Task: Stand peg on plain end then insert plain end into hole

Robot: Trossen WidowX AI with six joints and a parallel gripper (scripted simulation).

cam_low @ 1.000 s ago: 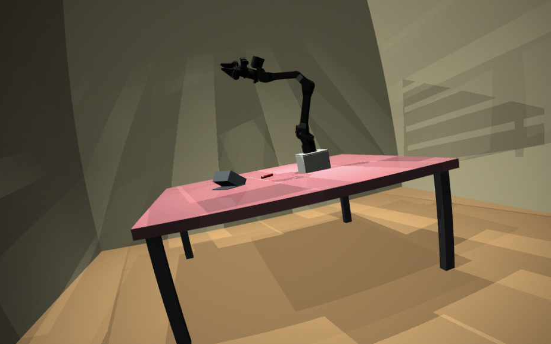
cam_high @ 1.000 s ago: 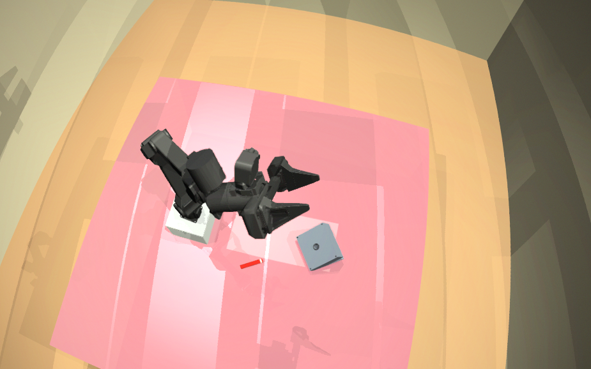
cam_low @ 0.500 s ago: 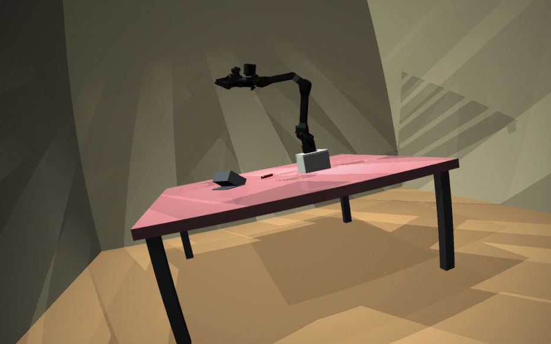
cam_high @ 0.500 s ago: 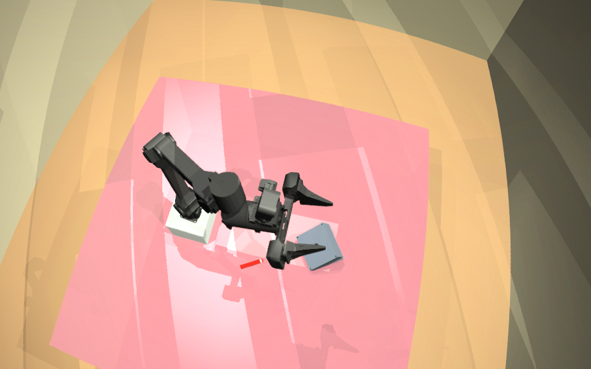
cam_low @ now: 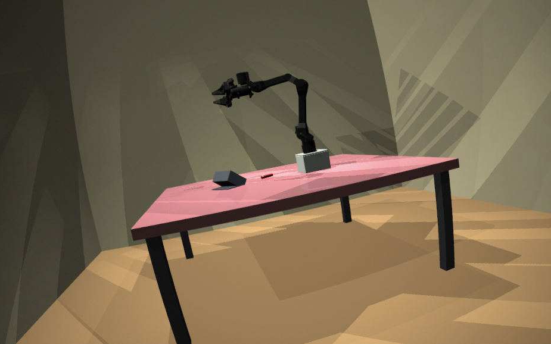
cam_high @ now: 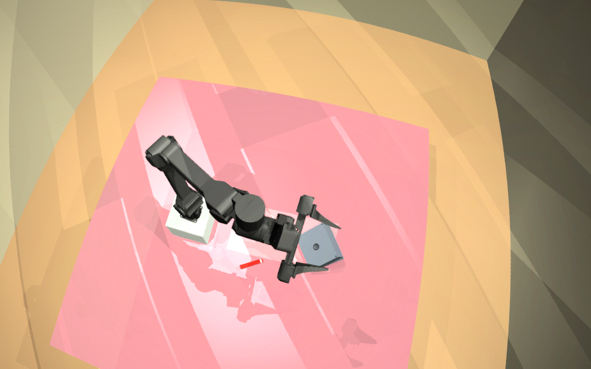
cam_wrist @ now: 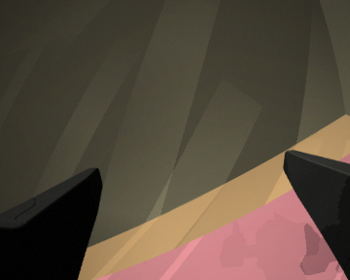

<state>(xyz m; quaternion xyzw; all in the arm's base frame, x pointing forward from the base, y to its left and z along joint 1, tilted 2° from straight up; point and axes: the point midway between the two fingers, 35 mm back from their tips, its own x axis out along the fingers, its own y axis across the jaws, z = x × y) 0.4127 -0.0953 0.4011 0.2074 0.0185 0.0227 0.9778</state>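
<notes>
The red peg lies 470 mm below my gripper tip, 210 mm behind it and 20 mm to the left of it. Also, from my gripper tip: grey sloped panel 450 mm below, 140 mm to the left, 20 mm behind.
</notes>
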